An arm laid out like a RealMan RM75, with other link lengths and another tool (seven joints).
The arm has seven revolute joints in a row. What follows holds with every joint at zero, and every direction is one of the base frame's.
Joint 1 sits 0.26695 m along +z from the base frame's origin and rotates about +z.
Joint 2 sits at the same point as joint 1 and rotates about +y.
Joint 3 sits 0.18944 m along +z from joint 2 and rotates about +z.
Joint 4 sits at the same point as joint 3 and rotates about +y.
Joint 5 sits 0.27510 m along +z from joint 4 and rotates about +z.
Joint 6 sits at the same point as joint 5 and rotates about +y.
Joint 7 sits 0.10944 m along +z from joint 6 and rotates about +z.
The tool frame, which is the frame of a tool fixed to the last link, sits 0.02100 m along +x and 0.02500 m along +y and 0.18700 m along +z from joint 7; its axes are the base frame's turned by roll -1.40, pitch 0.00 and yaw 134.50 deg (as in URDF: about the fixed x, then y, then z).
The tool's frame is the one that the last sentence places.
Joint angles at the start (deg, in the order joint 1, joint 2, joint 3, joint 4, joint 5, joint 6, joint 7):
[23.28 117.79 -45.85 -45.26 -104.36 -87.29 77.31]
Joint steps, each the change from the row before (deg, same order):
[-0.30 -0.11 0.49 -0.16 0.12 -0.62 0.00]
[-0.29 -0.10 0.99 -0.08 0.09 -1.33 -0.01]
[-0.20 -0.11 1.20 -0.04 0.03 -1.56 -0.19]
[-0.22 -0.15 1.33 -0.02 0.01 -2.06 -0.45]
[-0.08 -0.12 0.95 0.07 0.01 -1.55 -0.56]
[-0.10 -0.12 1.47 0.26 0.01 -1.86 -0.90]
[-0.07 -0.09 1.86 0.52 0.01 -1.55 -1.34]
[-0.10 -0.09 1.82 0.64 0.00 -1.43 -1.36]
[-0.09 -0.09 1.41 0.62 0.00 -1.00 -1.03]
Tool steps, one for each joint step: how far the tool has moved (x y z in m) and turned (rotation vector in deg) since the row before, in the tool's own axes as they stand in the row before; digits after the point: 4 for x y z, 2 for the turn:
[0.0006 0.0008 -0.0036 -0.32 0.19 0.13]
[0.0029 0.0006 -0.0051 -0.38 0.69 0.29]
[0.0038 0.0008 -0.0054 -0.39 0.86 0.09]
[0.0055 -0.0001 -0.0063 -0.25 1.22 -0.15]
[0.0045 -0.0003 -0.0042 -0.13 1.00 -0.35]
[0.0049 0.0002 -0.0055 -0.49 1.19 -0.46]
[0.0031 0.0017 -0.0058 -1.05 0.94 -0.66]
[0.0026 0.0013 -0.0055 -1.11 0.85 -0.59]
[0.0016 0.0009 -0.0042 -0.94 0.58 -0.35]

